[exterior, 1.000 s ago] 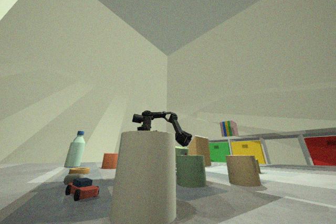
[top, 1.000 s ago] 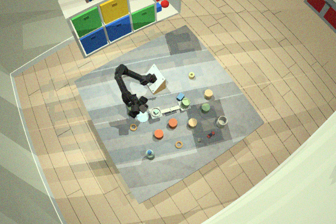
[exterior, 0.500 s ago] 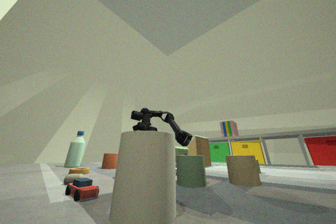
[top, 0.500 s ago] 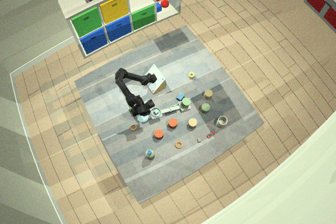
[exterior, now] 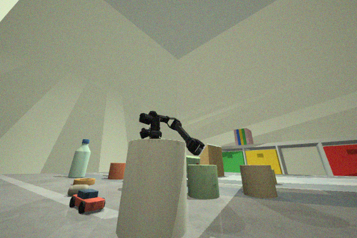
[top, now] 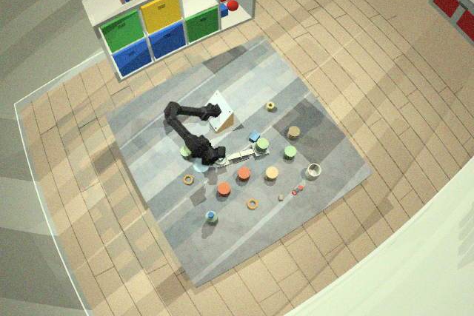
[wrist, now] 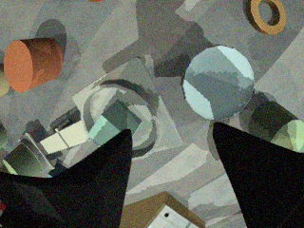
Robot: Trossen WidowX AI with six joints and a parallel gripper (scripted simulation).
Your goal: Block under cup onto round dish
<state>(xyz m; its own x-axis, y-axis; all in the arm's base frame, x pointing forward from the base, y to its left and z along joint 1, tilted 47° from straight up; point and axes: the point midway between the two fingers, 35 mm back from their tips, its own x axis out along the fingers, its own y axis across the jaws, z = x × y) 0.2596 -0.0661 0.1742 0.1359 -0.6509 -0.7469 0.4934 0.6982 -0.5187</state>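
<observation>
My gripper tip is 5 cm to the right of the pale mint block, 3 cm above it and 1 cm short of it. Also, from my gripper tip: round dish 12 cm below, 6 cm to the right, 3 cm behind; then blue block 31 cm to the left, 10 cm below, 3 cm behind; then balance 17 cm to the left, 8 cm below, 3 cm ahead.
</observation>
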